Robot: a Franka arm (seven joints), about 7 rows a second.
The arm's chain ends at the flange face. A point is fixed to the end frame.
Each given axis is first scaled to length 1.
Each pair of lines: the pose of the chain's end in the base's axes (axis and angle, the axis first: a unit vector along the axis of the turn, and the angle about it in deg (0 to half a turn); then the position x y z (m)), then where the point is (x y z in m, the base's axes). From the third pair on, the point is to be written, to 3 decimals.
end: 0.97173, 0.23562, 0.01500, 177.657, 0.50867, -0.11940, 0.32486
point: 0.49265 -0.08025 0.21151
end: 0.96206, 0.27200, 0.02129, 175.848, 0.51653, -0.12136, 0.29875
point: 0.49985 -0.08677 0.18402
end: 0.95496, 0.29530, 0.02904, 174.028, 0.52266, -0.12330, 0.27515
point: 0.507 -0.093 0.159
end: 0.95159, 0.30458, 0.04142, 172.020, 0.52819, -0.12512, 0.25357
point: 0.516 -0.098 0.136
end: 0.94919, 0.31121, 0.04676, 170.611, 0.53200, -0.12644, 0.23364
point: 0.521 -0.102 0.116
